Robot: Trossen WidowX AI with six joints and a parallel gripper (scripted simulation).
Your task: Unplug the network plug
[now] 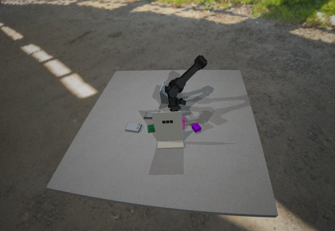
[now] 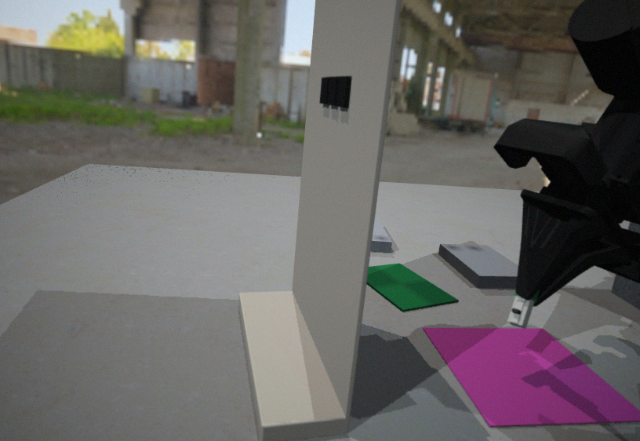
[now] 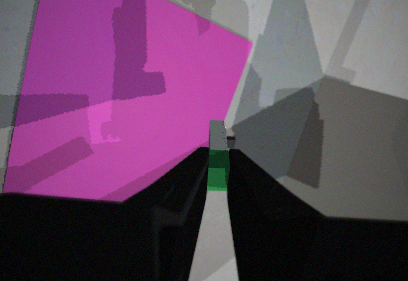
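My gripper tip is now 6 cm above the magenta square and 1 cm past it. Also, from my gripper tip: network plug: right at my gripper tip; upright panel: 16 cm ahead, 6 cm above, 4 cm to the right.
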